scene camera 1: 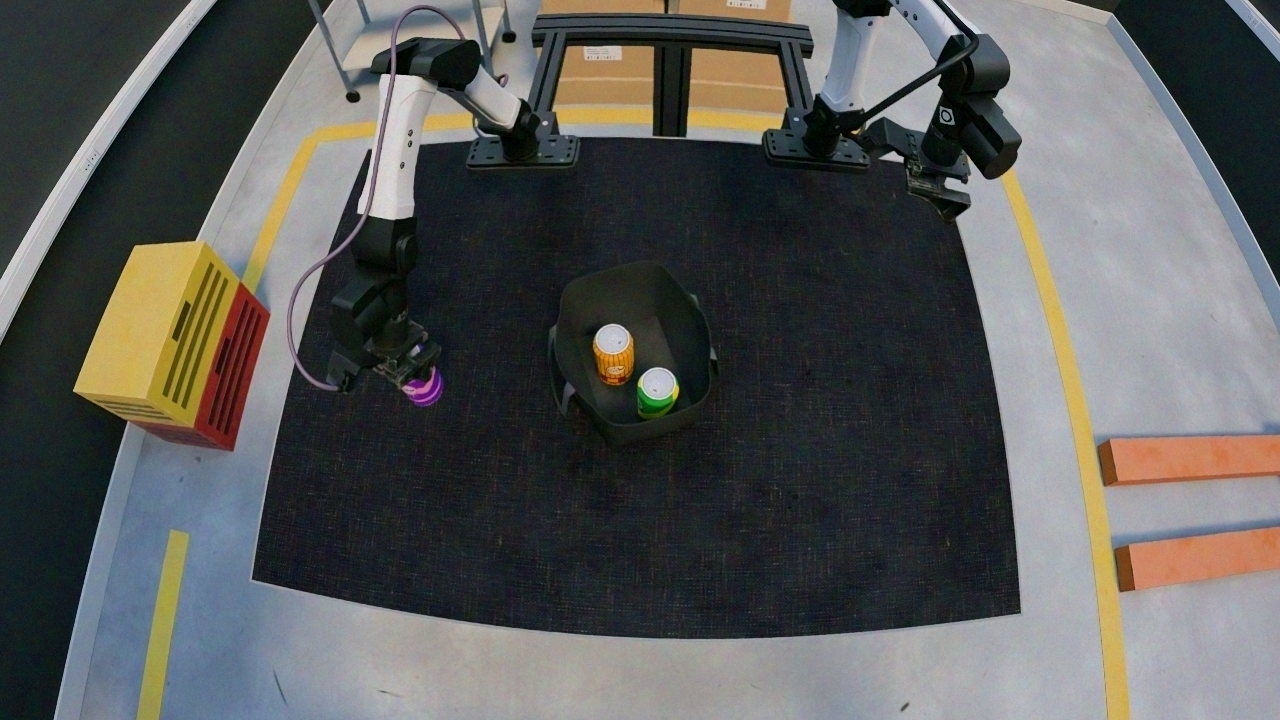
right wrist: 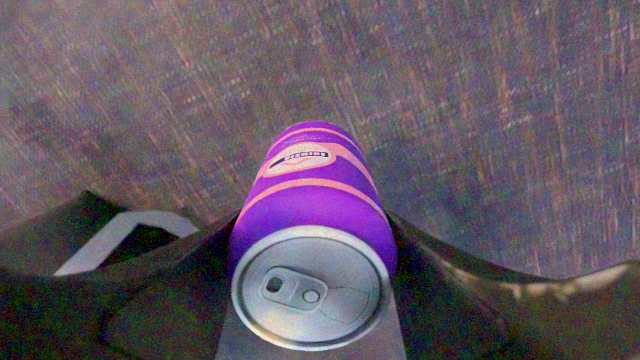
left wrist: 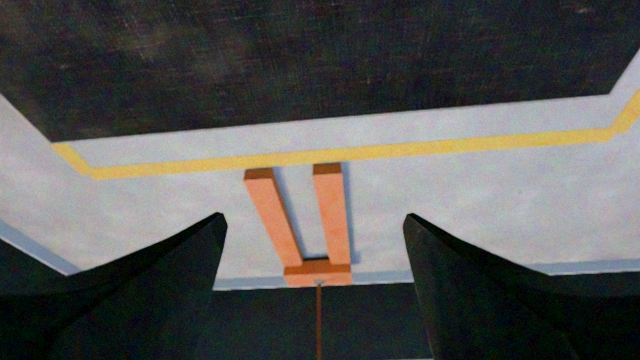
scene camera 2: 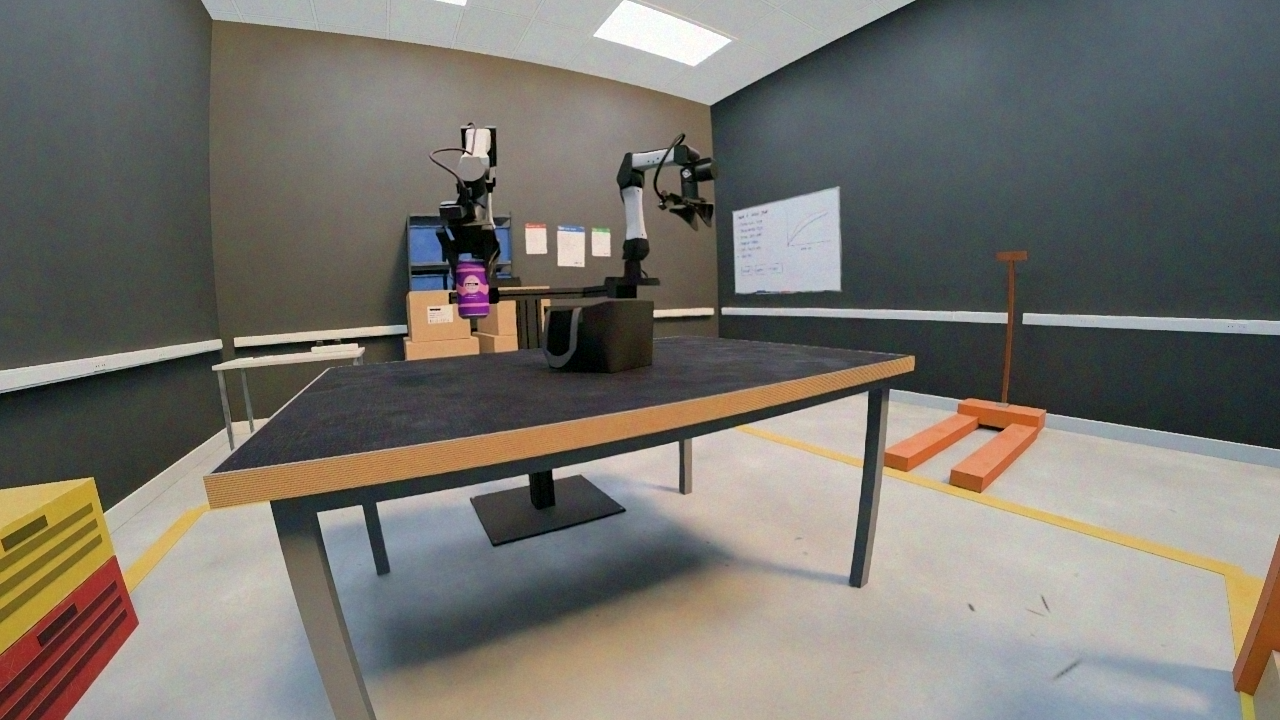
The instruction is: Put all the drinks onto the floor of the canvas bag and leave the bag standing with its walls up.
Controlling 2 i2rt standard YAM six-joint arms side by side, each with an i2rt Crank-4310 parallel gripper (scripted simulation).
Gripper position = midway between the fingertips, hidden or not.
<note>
I see my left gripper (scene camera 1: 943, 203), my right gripper (scene camera 1: 412, 371), a purple can (scene camera 1: 420, 392) and a dark canvas bag (scene camera 2: 611, 336).
My left gripper is seen too in the left wrist view (left wrist: 315, 218) and in scene camera 2 (scene camera 2: 703, 229). My right gripper also shows in the right wrist view (right wrist: 313, 214) and in scene camera 2 (scene camera 2: 471, 284). The left wrist view does not show the purple can: it is out of frame.
</note>
